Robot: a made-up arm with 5 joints.
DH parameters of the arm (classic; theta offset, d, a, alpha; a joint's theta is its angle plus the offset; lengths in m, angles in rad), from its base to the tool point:
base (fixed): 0.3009 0 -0.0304 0
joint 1: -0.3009 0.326 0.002 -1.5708
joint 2: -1.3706 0 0.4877 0
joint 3: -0.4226 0 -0.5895 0
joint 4: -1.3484 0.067 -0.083 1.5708
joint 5: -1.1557 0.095 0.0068 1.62
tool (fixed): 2.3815 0.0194 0 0
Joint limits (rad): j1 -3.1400..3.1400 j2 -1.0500..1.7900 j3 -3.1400..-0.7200 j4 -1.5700..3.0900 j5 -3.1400..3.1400
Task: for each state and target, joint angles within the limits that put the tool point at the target. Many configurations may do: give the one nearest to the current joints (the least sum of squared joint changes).
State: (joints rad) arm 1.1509 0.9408 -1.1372 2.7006 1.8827
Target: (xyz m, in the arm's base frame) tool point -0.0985 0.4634 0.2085
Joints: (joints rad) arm 1.5966 0.5096 -0.7455 2.7804 1.8942
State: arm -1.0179 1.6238 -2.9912 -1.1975 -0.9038
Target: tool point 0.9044 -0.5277 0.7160
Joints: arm -0.5732 1.1856 -2.8119 -0.5593 -0.9223
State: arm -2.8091 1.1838 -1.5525 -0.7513 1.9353
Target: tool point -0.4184 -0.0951 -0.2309
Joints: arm -3.0690 1.2873 -0.7200 -1.1520 1.9159
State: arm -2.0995 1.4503 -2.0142 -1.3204 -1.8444
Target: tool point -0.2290 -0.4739 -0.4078
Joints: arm -2.1460 1.7846 -1.4382 -1.5059 -1.8325
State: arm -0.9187 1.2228 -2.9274 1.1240 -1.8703
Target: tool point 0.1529 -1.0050 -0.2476
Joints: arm -1.4749 1.6745 -2.4869 1.3166 -1.8960
